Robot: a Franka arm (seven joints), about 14 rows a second.
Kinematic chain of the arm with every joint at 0, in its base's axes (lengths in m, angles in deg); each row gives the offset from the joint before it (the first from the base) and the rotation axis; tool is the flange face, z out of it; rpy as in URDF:
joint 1: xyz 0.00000 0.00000 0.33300 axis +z
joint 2: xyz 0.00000 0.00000 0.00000 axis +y
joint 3: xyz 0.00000 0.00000 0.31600 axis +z
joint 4: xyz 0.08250 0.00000 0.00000 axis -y
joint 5: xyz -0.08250 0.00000 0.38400 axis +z
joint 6: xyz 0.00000 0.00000 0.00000 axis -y
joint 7: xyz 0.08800 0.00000 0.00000 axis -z
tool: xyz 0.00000 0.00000 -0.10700 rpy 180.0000 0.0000 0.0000
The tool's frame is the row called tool.
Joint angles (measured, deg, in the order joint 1, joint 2, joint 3, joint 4, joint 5, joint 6, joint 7), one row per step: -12.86 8.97 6.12 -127.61 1.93 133.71 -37.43; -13.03 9.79 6.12 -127.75 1.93 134.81 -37.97; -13.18 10.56 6.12 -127.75 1.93 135.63 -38.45; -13.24 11.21 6.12 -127.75 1.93 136.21 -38.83; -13.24 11.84 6.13 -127.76 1.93 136.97 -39.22; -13.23 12.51 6.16 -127.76 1.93 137.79 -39.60; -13.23 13.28 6.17 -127.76 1.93 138.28 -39.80; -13.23 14.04 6.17 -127.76 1.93 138.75 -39.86; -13.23 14.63 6.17 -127.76 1.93 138.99 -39.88; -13.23 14.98 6.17 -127.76 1.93 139.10 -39.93; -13.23 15.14 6.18 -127.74 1.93 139.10 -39.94
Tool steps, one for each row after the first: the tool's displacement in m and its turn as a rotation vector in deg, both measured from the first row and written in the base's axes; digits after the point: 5 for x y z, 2 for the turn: 0.00058 -0.00172 -0.00705 0.06 -0.17 0.33; 0.00140 -0.00327 -0.01306 0.14 -0.26 0.62; 0.00189 -0.00391 -0.01831 0.21 -0.22 0.92; 0.00271 -0.00394 -0.02318 0.26 -0.36 1.28; 0.00364 -0.00370 -0.02827 0.31 -0.54 1.67; 0.00373 -0.00358 -0.03479 0.43 -0.29 1.85; 0.00370 -0.00353 -0.04125 0.54 -0.02 1.89; 0.00339 -0.00343 -0.04645 0.64 0.32 1.90; 0.00311 -0.00336 -0.04958 0.71 0.55 1.94; 0.00302 -0.00323 -0.05094 0.75 0.68 1.96
